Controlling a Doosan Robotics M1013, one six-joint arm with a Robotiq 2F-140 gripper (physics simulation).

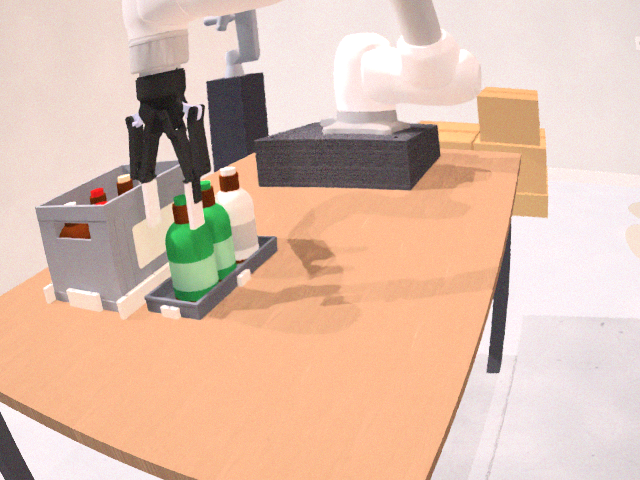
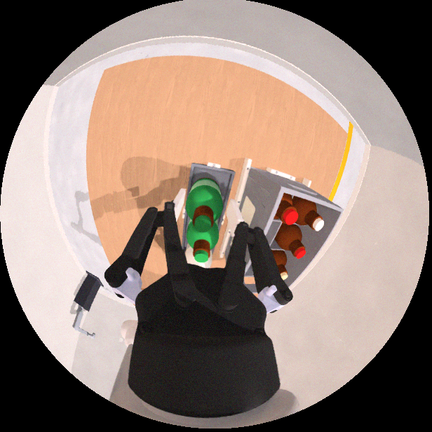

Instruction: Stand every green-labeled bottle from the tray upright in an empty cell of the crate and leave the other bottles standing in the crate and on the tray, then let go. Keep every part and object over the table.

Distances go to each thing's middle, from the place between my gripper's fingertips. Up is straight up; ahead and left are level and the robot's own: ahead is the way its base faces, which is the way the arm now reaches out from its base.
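Labels:
White bottle (image 1: 238, 203): 40 mm below my hand, 30 mm to the right of it, 180 mm behind it.

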